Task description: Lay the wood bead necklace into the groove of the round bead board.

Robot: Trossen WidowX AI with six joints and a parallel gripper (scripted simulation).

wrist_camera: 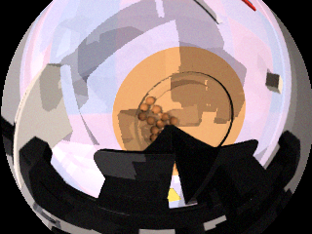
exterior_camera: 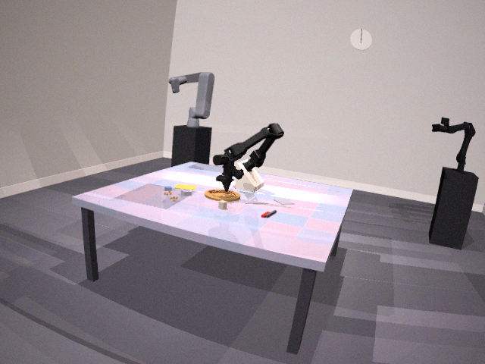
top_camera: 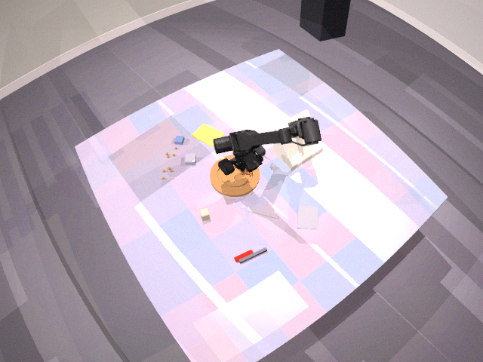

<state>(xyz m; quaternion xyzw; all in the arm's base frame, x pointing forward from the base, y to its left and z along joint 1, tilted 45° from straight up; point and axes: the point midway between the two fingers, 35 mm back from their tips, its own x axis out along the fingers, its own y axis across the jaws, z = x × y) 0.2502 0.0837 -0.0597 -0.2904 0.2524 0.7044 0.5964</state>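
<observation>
Right now the round bead board is 30 mm ahead of my gripper tip, 10 mm to the right of it and 10 mm below it. From my gripper tip the other things lie so: cream cube: 220 mm ahead, 110 mm to the left; then white block: 160 mm ahead, 160 mm to the right, 10 mm below; then thin rod: 20 mm ahead, 200 mm to the left, 20 mm below.
</observation>
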